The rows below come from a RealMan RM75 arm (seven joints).
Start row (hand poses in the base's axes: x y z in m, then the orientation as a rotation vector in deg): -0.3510 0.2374 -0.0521 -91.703 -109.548 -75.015
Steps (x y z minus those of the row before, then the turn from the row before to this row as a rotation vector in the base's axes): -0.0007 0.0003 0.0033 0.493 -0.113 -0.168; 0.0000 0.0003 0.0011 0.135 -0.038 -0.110; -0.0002 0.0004 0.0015 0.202 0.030 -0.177; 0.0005 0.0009 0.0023 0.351 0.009 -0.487; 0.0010 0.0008 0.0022 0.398 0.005 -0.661; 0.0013 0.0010 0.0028 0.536 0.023 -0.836; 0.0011 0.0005 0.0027 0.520 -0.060 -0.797; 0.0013 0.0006 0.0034 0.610 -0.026 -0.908; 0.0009 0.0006 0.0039 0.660 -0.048 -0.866; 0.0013 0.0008 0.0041 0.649 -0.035 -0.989; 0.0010 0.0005 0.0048 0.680 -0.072 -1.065; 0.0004 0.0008 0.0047 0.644 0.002 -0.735; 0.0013 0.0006 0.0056 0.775 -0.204 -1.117; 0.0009 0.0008 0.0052 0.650 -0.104 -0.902
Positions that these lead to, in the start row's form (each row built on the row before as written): -0.3517 0.2377 -0.0488 -91.620 -109.051 -75.570; -0.3517 0.2380 -0.0477 -91.668 -108.883 -75.755; -0.3519 0.2384 -0.0462 -91.786 -108.574 -75.945; -0.3514 0.2393 -0.0439 -92.181 -107.960 -76.391; -0.3504 0.2401 -0.0417 -92.749 -107.202 -76.944; -0.3491 0.2411 -0.0389 -93.453 -106.195 -77.646; -0.3480 0.2416 -0.0362 -94.083 -105.264 -78.404; -0.3467 0.2422 -0.0328 -94.802 -104.154 -79.230; -0.3458 0.2428 -0.0289 -95.432 -103.022 -80.090; -0.3445 0.2436 -0.0248 -96.204 -101.811 -80.974; -0.3435 0.2441 -0.0200 -97.021 -100.531 -81.943; -0.3431 0.2449 -0.0153 -97.513 -99.437 -82.662; -0.3418 0.2455 -0.0097 -98.262 -98.074 -83.845; -0.3409 0.2463 -0.0045 -98.874 -96.907 -84.742
